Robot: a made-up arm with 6 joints.
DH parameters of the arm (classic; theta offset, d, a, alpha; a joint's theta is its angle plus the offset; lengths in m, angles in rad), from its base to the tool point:
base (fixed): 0 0 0 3.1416
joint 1: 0 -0.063 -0.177 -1.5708
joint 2: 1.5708 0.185 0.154 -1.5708
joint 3: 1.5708 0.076 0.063 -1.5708
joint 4: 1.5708 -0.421 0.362 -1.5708
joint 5: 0 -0.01 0.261 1.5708
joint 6: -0.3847 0 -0.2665 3.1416
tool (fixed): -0.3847 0.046 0 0
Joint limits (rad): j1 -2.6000..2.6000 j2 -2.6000..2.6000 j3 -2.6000..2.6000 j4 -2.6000..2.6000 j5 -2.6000..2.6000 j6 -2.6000..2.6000
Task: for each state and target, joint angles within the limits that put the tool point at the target. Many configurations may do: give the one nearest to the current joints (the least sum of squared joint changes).
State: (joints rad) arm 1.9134 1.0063 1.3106 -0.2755 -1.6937 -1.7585
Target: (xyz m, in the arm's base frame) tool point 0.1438 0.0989 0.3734
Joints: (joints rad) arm 2.4522 0.8667 1.7417 -0.4179 -2.2619 -1.1905
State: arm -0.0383 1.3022 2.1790 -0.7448 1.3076 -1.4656
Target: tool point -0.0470 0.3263 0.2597
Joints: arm -0.4534 1.2303 2.1762 -0.6119 1.8692 -0.9986
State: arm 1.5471 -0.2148 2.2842 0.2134 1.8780 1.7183
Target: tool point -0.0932 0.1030 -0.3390
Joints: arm 1.5487 -0.4095 2.4874 0.1367 2.2802 1.1927
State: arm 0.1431 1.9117 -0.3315 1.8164 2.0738 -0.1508
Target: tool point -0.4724 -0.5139 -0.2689
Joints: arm 0.2964 2.1472 -0.7483 1.7904 2.1914 0.0960
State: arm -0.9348 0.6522 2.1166 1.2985 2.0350 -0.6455
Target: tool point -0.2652 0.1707 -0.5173
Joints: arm -0.5719 0.8749 2.6000 1.9412 1.6594 -1.3668
